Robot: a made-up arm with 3 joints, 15 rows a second.
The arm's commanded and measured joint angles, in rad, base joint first. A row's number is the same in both.
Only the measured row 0 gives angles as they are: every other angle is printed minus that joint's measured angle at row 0.
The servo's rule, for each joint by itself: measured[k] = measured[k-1] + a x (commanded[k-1-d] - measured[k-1]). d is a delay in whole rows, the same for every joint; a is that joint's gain. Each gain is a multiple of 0.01, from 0.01 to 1. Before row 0 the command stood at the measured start. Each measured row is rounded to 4 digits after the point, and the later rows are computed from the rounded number. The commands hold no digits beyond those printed.
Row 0, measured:
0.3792, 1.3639, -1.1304
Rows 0 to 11, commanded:
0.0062, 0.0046, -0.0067
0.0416, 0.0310, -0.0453
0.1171, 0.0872, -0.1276
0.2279, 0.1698, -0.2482
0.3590, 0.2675, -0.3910
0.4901, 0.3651, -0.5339
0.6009, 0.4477, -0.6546
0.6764, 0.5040, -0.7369
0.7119, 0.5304, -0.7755
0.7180, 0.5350, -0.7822
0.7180, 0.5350, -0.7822
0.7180, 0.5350, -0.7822
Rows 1 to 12, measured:
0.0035, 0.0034, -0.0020
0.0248, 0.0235, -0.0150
0.0765, 0.0700, -0.0488
0.1613, 0.1429, -0.1086
0.2720, 0.2339, -0.1933
0.3941, 0.3297, -0.2955
0.5099, 0.4158, -0.4032
0.6031, 0.4802, -0.5033
0.6640, 0.5168, -0.5850
0.6942, 0.5301, -0.6442
0.7075, 0.5337, -0.6856
0.7134, 0.5346, -0.7146
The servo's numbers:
d 0
a 0.56 0.73 0.30

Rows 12 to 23, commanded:
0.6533, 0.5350, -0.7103
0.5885, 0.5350, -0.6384
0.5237, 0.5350, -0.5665
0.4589, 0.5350, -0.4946
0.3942, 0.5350, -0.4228
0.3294, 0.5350, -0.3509
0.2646, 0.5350, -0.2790
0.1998, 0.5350, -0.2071
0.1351, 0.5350, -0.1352
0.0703, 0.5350, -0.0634
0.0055, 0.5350, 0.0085
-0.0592, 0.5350, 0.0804
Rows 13 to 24, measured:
0.6797, 0.5349, -0.7133
0.6286, 0.5350, -0.6908
0.5699, 0.5350, -0.6535
0.5077, 0.5350, -0.6058
0.4441, 0.5350, -0.5509
0.3799, 0.5350, -0.4909
0.3153, 0.5350, -0.4273
0.2506, 0.5350, -0.3612
0.1859, 0.5350, -0.2934
0.1212, 0.5350, -0.2244
0.0564, 0.5350, -0.1545
-0.0083, 0.5350, -0.0840

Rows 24 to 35, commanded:
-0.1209, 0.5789, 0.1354
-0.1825, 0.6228, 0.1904
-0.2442, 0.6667, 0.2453
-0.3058, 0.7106, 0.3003
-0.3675, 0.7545, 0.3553
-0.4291, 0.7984, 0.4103
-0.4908, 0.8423, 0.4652
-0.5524, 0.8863, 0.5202
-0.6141, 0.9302, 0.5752
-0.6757, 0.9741, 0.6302
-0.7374, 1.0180, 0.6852
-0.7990, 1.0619, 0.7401
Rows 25 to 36, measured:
-0.0714, 0.5670, -0.0182
-0.1336, 0.6077, 0.0444
-0.1955, 0.6508, 0.1047
-0.2573, 0.6945, 0.1634
-0.3190, 0.7383, 0.2210
-0.3807, 0.7822, 0.2778
-0.4424, 0.8261, 0.3340
-0.5040, 0.8700, 0.3899
-0.5657, 0.9139, 0.4455
-0.6273, 0.9578, 0.5009
-0.6890, 1.0017, 0.5562
-0.7506, 1.0456, 0.6114

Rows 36 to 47, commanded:
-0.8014, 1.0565, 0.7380
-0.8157, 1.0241, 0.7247
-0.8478, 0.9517, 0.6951
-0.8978, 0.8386, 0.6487
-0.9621, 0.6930, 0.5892
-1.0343, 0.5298, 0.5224
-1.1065, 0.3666, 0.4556
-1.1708, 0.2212, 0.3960
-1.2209, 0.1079, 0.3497
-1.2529, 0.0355, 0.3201
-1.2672, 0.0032, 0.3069
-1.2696, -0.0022, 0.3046
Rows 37 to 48, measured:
-0.7790, 1.0536, 0.6494
-0.7996, 1.0321, 0.6720
-0.8266, 0.9734, 0.6789
-0.8665, 0.8750, 0.6698
-0.9200, 0.7421, 0.6456
-0.9840, 0.5871, 0.6086
-1.0526, 0.4261, 0.5627
-1.1188, 0.2765, 0.5127
-1.1760, 0.1534, 0.4638
-1.2191, 0.0673, 0.4207
-1.2460, 0.0205, 0.3866
-1.2592, 0.0039, 0.3620

